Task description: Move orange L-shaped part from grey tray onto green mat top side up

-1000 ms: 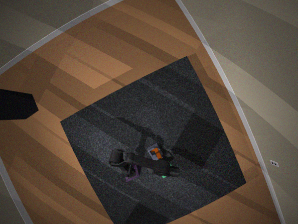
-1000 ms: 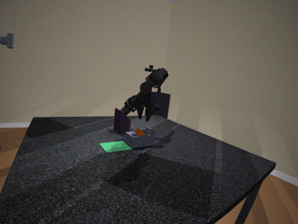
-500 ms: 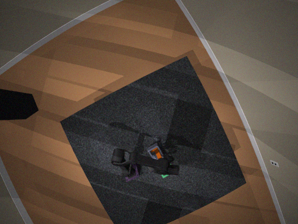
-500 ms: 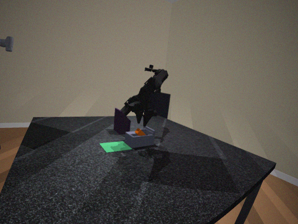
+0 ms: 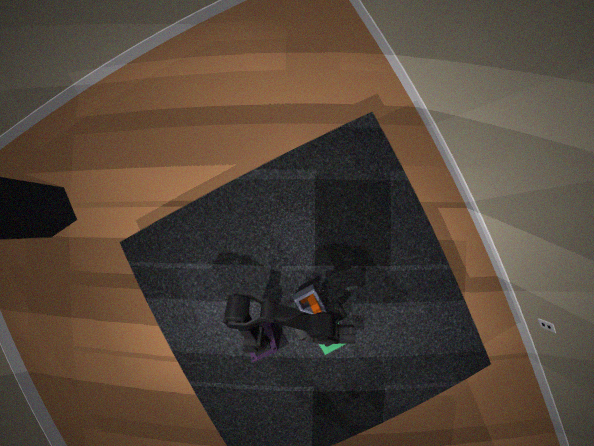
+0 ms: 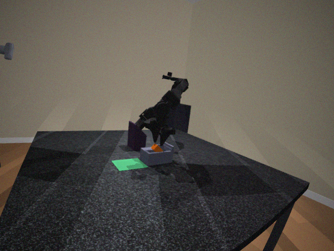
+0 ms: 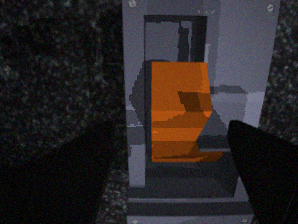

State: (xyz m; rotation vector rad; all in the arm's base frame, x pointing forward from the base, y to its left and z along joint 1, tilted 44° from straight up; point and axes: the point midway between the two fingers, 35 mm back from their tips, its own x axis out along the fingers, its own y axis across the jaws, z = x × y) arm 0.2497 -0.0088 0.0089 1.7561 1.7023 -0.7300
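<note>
The orange L-shaped part is 60 mm below my gripper tip, 30 mm to the left of it and 20 mm behind it. Also, from my gripper tip: green mat 140 mm to the right, 110 mm below, 20 mm behind.
</note>
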